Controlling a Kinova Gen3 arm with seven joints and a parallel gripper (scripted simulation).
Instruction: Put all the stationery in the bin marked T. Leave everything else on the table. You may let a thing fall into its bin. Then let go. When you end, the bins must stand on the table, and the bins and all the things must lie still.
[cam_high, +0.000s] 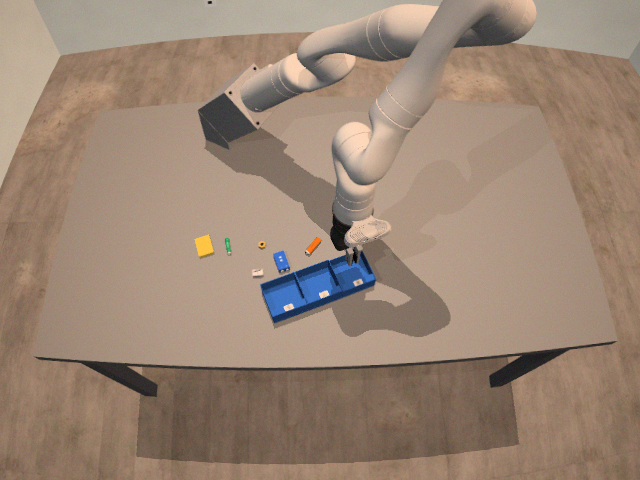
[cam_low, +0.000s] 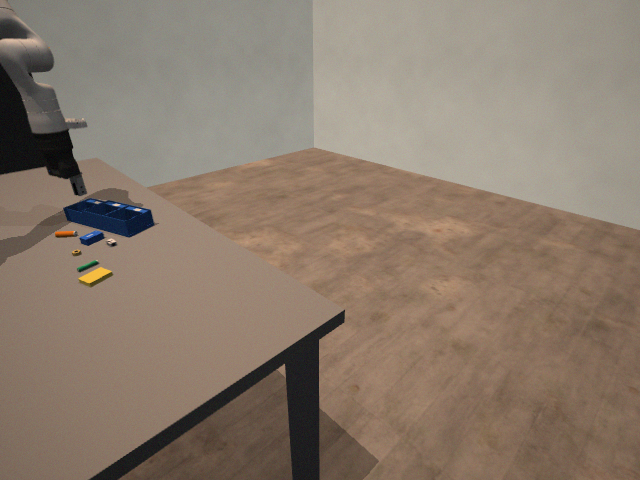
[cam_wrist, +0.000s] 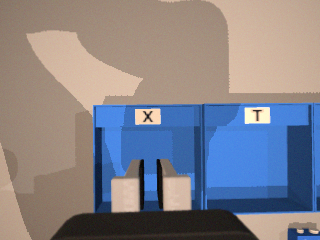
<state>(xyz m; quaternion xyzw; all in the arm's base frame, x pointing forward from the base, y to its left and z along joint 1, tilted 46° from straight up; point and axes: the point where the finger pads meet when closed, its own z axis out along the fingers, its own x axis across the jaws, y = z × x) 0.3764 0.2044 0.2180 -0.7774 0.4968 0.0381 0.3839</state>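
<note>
My hand is 1 cm past the yellow pad, 37 cm to the left of it and 9 cm above it. From my hand the other things lie so: blue 9V battery: 1 cm ahead, 16 cm to the right, 8 cm below; then orange battery: 6 cm behind, 10 cm to the right, 8 cm below; then blue three-compartment bin: 5 cm ahead, 7 cm to the right, 7 cm below.
</note>
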